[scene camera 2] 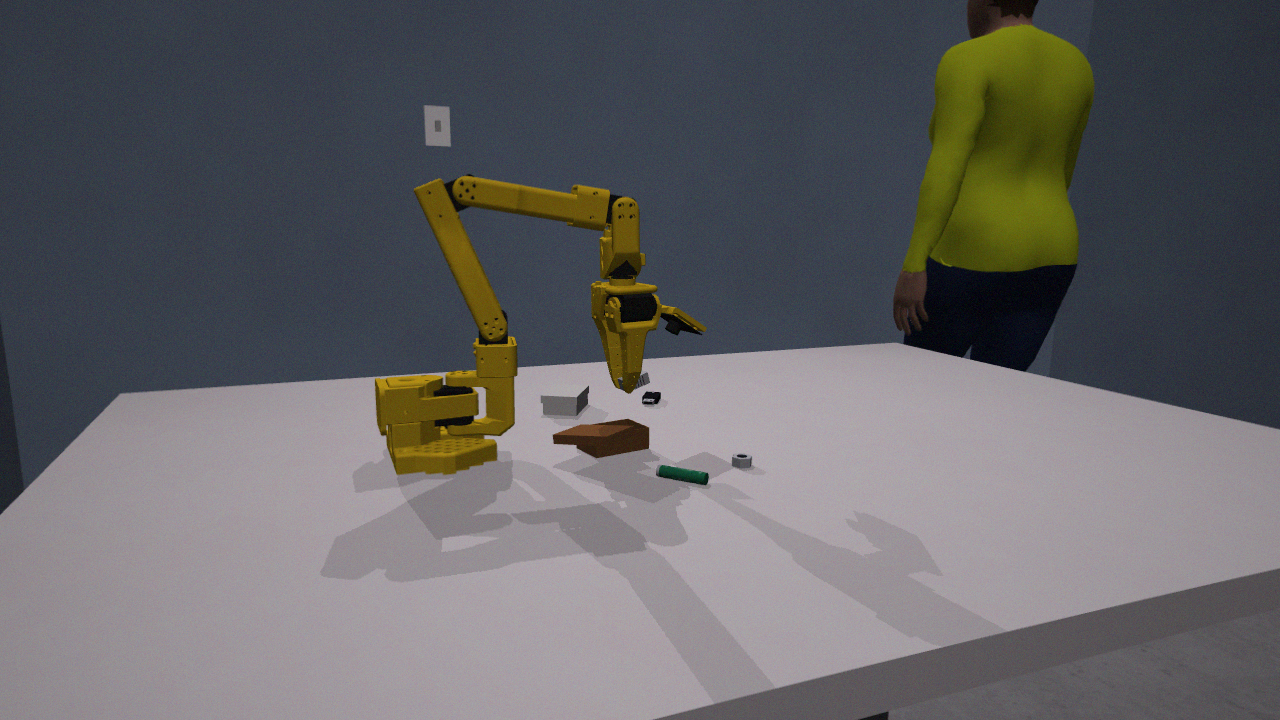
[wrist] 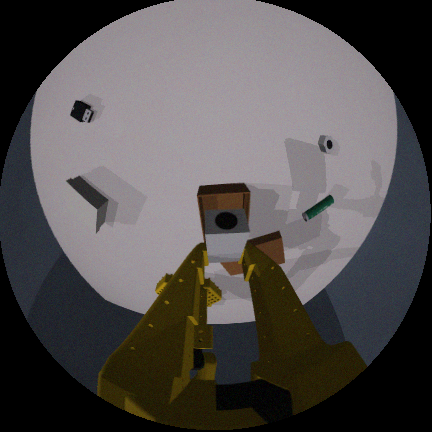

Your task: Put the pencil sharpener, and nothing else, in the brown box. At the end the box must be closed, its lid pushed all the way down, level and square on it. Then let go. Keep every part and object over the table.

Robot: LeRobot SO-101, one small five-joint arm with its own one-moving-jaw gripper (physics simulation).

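Note:
The grey pencil sharpener, with a round black hole, is between the jaws of my yellow gripper, which is shut on it. Both are raised well above the table. The open brown box stands below; in the wrist view the sharpener is drawn over its interior and hides part of it. The brown lid is off the opening, tilted at the box's near right side in the wrist view. The right jaw hides part of the lid.
A grey angled piece and a black USB stick lie to the left in the wrist view. A green battery and a hex nut lie to the right.

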